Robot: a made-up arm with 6 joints.
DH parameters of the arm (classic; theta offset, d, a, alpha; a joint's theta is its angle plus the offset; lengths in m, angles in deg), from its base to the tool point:
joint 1: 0 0.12 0 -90
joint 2: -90 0 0.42 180
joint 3: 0 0 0 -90
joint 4: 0 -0.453 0 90
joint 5: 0 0.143 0 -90
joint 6: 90 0 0 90
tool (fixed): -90 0 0 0
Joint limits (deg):
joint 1: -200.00..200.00
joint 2: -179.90..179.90
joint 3: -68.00..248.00
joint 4: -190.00..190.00
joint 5: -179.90..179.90
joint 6: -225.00..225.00
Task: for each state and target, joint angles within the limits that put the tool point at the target. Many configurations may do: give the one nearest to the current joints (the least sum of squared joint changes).
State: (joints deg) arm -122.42 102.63 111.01 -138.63 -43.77 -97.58
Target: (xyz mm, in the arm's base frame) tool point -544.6 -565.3 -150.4
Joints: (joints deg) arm -142.70 131.18 141.75 -146.83 -43.77 -97.58
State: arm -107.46 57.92 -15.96 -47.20 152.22 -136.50
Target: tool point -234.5 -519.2 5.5
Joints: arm -103.78 48.46 2.70 -43.32 152.22 -136.50
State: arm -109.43 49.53 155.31 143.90 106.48 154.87
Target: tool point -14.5 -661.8 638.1
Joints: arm -102.41 71.04 119.58 153.60 106.48 154.87
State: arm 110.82 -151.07 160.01 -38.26 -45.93 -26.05
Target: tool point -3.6 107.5 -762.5
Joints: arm 122.97 -179.87 117.74 -67.17 -45.93 -26.05
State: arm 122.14 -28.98 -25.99 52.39 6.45 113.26
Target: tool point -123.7 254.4 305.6
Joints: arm 133.92 -20.86 -61.19 52.34 6.45 113.26
